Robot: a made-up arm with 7 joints. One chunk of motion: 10 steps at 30 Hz.
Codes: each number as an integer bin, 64 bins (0 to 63) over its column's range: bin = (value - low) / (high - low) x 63, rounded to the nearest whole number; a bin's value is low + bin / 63 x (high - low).
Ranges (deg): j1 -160..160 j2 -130..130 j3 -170.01..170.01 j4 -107..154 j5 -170.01..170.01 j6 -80.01..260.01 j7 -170.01..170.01
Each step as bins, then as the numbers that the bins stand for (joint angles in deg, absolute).
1 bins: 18 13 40 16 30 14 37
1 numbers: -68.57 -76.35 45.88 -40.71 -8.10 -4.45 29.68
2 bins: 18 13 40 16 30 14 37
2 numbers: -68.57 -76.35 45.88 -40.71 -8.10 -4.45 29.68
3 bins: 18 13 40 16 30 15 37
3 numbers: -68.57 -76.35 45.88 -40.71 -8.10 0.95 29.68
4 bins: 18 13 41 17 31 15 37
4 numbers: -68.57 -76.35 51.27 -36.57 -2.70 0.95 29.68
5 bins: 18 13 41 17 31 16 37
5 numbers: -68.57 -76.35 51.27 -36.57 -2.70 6.34 29.68
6 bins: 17 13 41 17 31 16 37
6 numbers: -73.65 -76.35 51.27 -36.57 -2.70 6.34 29.68
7 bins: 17 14 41 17 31 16 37
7 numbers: -73.65 -72.22 51.27 -36.57 -2.70 6.34 29.68
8 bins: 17 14 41 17 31 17 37
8 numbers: -73.65 -72.22 51.27 -36.57 -2.70 11.74 29.68
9 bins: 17 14 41 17 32 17 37
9 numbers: -73.65 -72.22 51.27 -36.57 2.70 11.74 29.68
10 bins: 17 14 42 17 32 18 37
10 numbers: -73.65 -72.22 56.67 -36.57 2.70 17.14 29.68
